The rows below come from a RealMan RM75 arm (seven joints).
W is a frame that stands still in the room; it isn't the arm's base.
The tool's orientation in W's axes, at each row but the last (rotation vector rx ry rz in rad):
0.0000 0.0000 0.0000
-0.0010 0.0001 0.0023
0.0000 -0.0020 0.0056
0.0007 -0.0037 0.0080
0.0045 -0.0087 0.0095
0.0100 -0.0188 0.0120
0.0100 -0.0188 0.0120
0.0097 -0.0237 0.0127
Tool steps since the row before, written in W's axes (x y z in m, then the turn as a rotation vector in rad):
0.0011 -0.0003 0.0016 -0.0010 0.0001 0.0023
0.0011 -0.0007 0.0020 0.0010 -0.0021 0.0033
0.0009 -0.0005 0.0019 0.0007 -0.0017 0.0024
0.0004 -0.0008 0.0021 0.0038 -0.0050 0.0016
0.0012 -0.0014 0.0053 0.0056 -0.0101 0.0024
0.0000 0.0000 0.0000 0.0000 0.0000 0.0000
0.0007 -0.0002 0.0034 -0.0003 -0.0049 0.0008
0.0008 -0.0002 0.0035 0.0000 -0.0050 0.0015
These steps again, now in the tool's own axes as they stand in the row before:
0.0011 -0.0003 0.0016 -0.0010 0.0001 0.0023
0.0011 -0.0007 0.0020 0.0010 -0.0021 0.0033
0.0009 -0.0005 0.0019 0.0007 -0.0017 0.0024
0.0004 -0.0008 0.0021 0.0038 -0.0050 0.0016
0.0012 -0.0014 0.0053 0.0055 -0.0101 0.0024
0.0000 0.0000 0.0000 0.0000 0.0000 0.0000
0.0008 -0.0002 0.0034 -0.0003 -0.0049 0.0009
0.0009 -0.0002 0.0035 0.0000 -0.0050 0.0015

